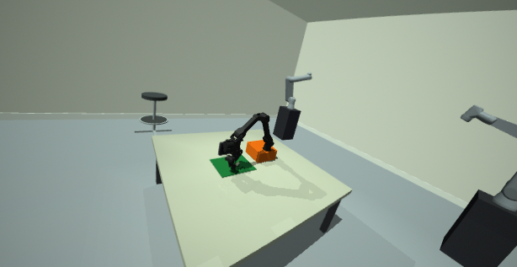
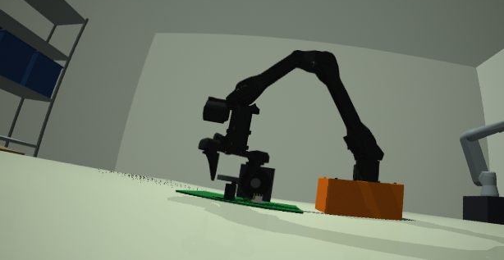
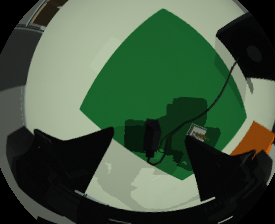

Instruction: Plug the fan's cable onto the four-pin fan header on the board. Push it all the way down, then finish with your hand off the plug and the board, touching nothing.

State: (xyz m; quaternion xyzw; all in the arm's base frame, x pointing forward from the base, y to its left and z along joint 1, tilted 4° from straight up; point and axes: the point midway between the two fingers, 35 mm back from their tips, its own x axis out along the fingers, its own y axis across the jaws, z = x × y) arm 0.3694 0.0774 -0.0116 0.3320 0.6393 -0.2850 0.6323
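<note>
Right now my gripper tip is 1 cm past the fan cable plug, 1 cm to the right of it and 2 cm above it. From my gripper tip the other things lie so: black fan (3 cm behind, 22 cm to the right, 2 cm above); then green board (4 cm behind, 5 cm to the right, 6 cm below).
</note>
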